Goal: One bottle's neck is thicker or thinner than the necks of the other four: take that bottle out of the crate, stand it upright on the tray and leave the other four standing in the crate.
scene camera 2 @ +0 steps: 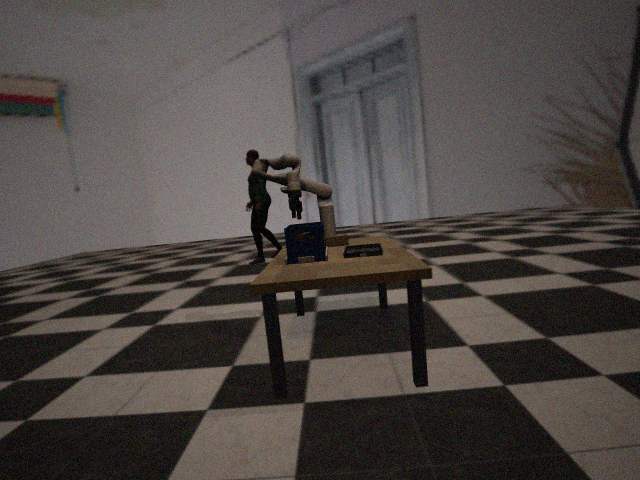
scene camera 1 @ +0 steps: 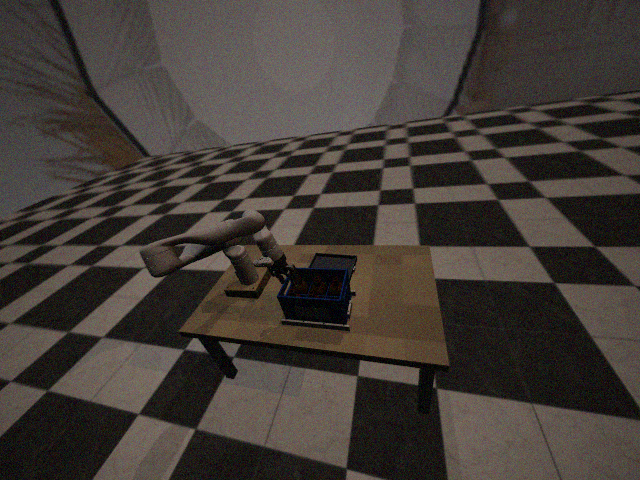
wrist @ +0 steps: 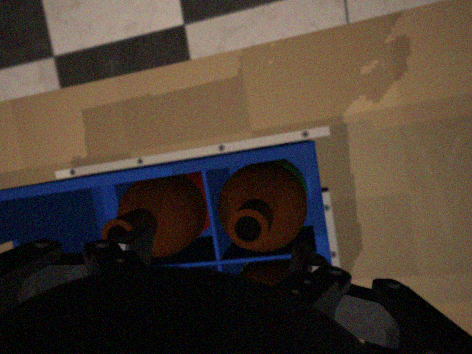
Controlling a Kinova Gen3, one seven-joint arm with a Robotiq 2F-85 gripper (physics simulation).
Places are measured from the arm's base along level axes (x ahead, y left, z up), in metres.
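Pixels of known places: gripper, fingertip midpoint: point(scene camera 2: 297, 218) point(scene camera 1: 290, 283) point(wrist: 221, 252); arm's base, link origin: point(scene camera 2: 329, 236) point(scene camera 1: 250, 279).
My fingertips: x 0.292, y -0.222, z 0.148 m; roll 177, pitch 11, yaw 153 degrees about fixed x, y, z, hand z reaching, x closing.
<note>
For each thing: its top centre in the pictures, then the offset to it from my fingertips. "spot": a spot on its surface instead. Level surfaces: height alone.
- blue crate, top centre: point(wrist: 123, 313) point(scene camera 1: 313, 282) point(scene camera 2: 304, 224) 0.031 m down, 0.091 m ahead, 0.029 m left
- third bottle, surface spot: point(wrist: 265, 271) spot: 0.099 m down, 0.007 m ahead, 0.050 m left
- dark tray, top centre: point(scene camera 2: 362, 247) point(scene camera 1: 331, 264) 0.181 m down, 0.143 m ahead, 0.314 m left
- wooden table, surface height: 0.207 m down
The blue crate point(scene camera 1: 316, 310) point(scene camera 2: 306, 242) point(wrist: 322, 220) stands on the table, with brown bottles inside. In the wrist view one bottle point(wrist: 287, 200) with a green edge stands in the corner compartment, another bottle point(wrist: 175, 200) with a red edge stands left of it, and part of a third bottle point(wrist: 265, 271) shows below. The compartment at the far left of that row looks empty. My gripper point(scene camera 1: 286, 276) point(scene camera 2: 296, 217) point(wrist: 221, 252) is open and empty above the crate. The gripper hides other compartments. I cannot tell which neck differs. The dark tray point(scene camera 1: 355, 264) point(scene camera 2: 363, 253) holds no visible bottle.
Pale strips point(scene camera 1: 315, 324) point(wrist: 221, 148) lie along the crate's base on the wooden table point(scene camera 1: 398, 310) point(scene camera 2: 341, 271) point(wrist: 410, 165). The tray lies beside the crate. The arm's base block point(scene camera 1: 245, 291) is at the other side. A person point(scene camera 2: 259, 193) is behind the table in scene view 2.
</note>
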